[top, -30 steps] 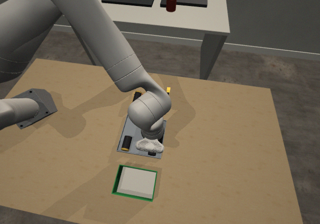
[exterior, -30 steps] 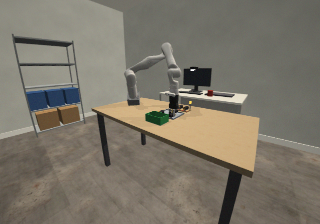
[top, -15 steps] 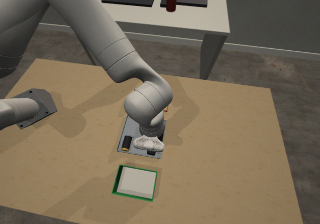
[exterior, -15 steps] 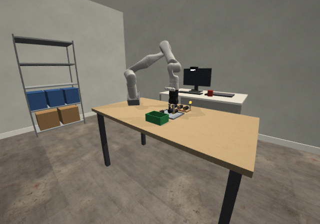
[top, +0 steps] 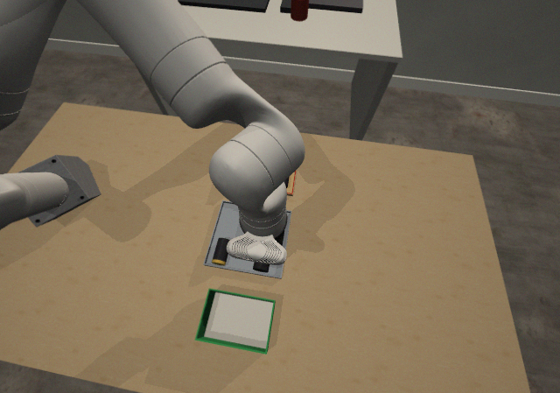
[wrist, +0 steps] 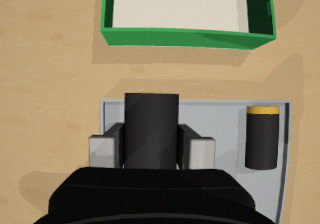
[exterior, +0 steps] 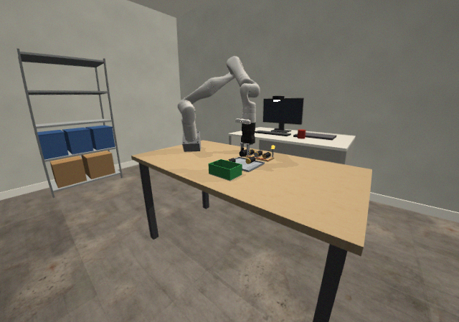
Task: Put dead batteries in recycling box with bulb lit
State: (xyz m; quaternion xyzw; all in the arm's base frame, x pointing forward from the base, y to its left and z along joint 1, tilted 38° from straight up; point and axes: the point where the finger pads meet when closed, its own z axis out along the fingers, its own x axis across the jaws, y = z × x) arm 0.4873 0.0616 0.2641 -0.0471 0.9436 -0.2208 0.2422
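Right now my hand is 13 cm to the left of the green recycling box, 9 cm above it and 3 cm past it. Also, from my hand: grey tray (10 cm below, 6 cm to the left, 5 cm behind).
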